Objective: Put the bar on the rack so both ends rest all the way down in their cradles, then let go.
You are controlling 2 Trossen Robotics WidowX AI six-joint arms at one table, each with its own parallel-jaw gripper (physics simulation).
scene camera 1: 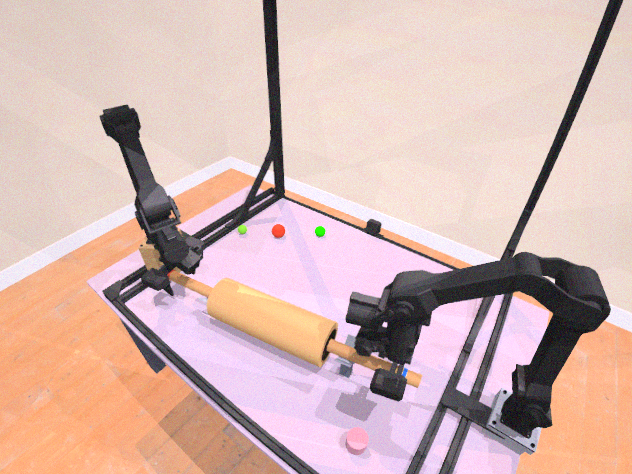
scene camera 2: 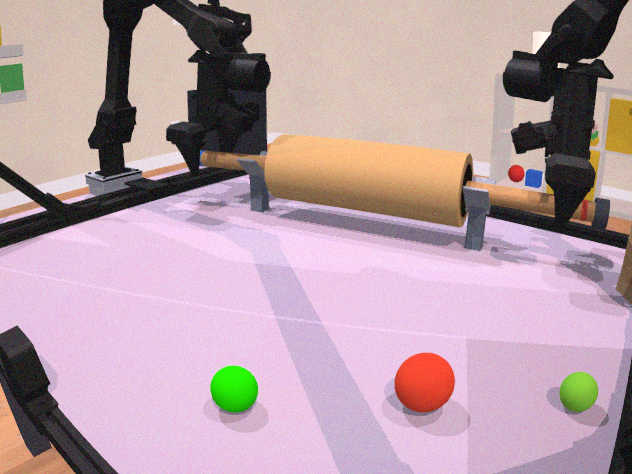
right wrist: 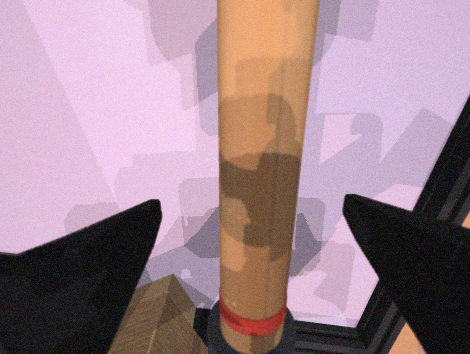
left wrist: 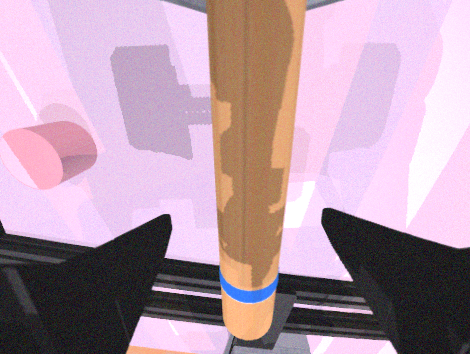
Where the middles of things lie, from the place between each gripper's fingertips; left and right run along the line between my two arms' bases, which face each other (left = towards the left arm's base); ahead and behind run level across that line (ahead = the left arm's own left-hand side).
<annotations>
I see the pink cylinder (left wrist: 46, 155) 140 mm ahead of my left hand, 20 mm to the right of it and 40 mm below it. The rest, counted from my left hand: red ball (scene camera 2: 424, 382) 340 mm behind, 540 mm to the right, 40 mm below.
I see my right gripper 38 cm past the red ball, 6 cm to the right of it and 4 cm above it. Round my right hand: pink cylinder: 58 cm to the left, 11 cm ahead, 4 cm below.
</annotations>
